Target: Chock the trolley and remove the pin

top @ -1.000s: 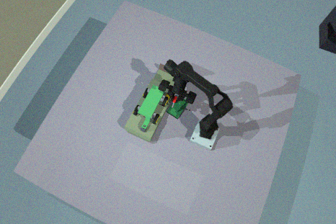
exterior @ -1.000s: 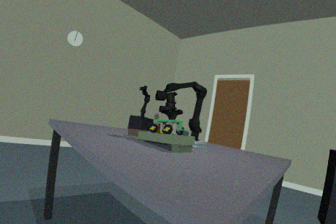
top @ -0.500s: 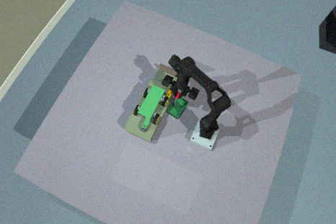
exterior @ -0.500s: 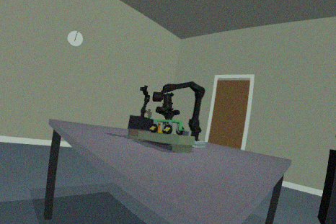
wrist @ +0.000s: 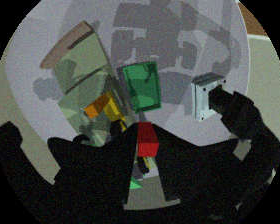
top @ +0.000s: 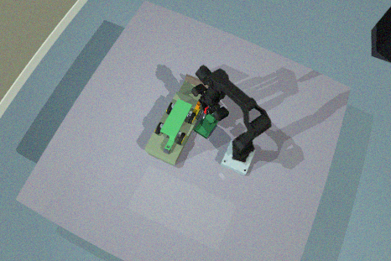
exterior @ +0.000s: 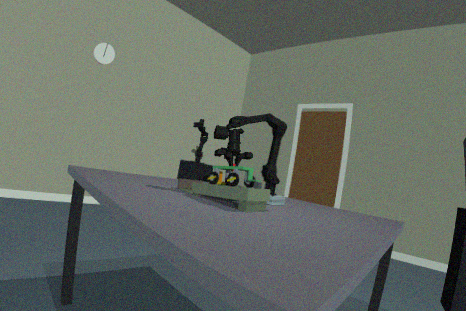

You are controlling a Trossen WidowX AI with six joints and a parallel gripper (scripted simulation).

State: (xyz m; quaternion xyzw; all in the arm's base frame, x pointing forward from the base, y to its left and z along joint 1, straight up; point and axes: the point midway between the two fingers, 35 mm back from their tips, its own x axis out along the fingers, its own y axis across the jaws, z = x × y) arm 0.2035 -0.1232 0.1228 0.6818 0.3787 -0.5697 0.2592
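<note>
The red-headed stop pin lies right at my gripper tip. Round my gripper tip: trolley (12 cm ahead, 8 cm to the left, 2 cm below); green tray (2 cm behind, 14 cm below); yellow chock (5 cm ahead, 2 cm to the right, 5 cm below).
</note>
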